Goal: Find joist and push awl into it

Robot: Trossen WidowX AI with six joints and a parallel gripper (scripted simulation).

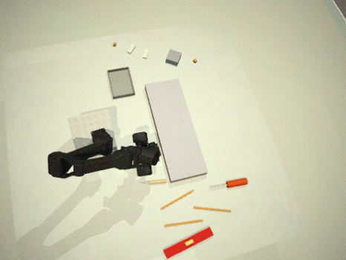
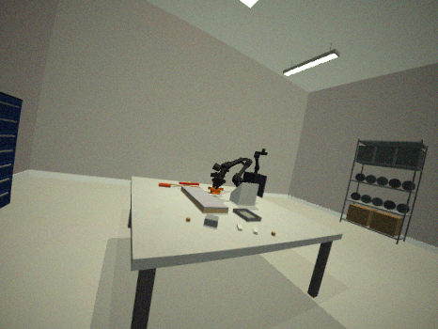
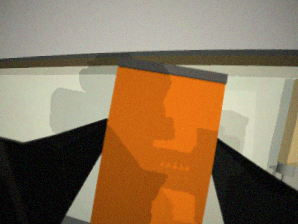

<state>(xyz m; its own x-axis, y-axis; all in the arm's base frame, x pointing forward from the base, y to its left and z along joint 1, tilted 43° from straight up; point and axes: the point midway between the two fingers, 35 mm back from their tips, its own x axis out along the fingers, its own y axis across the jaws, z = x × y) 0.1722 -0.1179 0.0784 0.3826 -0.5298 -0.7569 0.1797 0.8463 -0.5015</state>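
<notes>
Right now my gripper tip is 3 cm past the orange stud finder, 1 cm to the right of it and 3 cm above it. From my gripper tip the other things lie so: awl: 2 cm behind, 11 cm to the right, 6 cm below; then red level: 5 cm ahead, 42 cm to the right, 5 cm below; then small light: 4 cm behind, 2 cm to the left, 4 cm below.
</notes>
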